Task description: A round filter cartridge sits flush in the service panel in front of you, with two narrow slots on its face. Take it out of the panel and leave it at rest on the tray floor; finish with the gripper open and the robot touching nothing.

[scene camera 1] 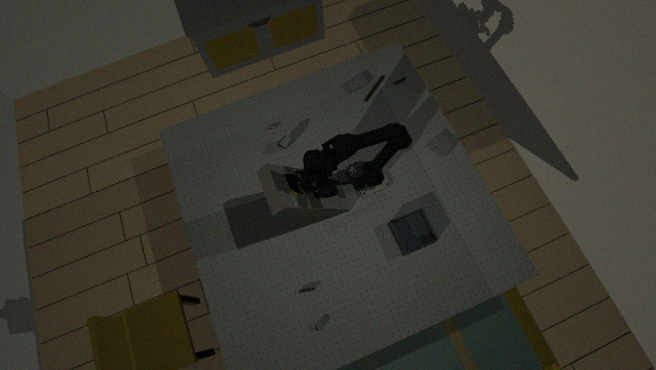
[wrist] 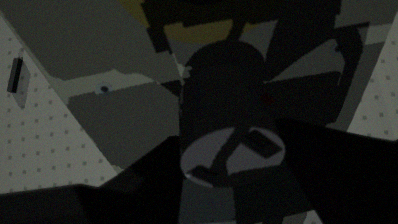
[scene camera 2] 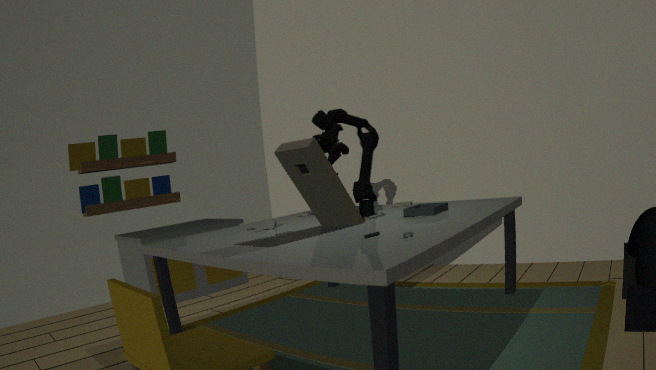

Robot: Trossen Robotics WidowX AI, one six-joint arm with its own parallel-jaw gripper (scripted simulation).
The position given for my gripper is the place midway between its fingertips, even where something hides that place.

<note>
I see my gripper (wrist: 227, 136) and a beige service panel (wrist: 120, 76).
</note>
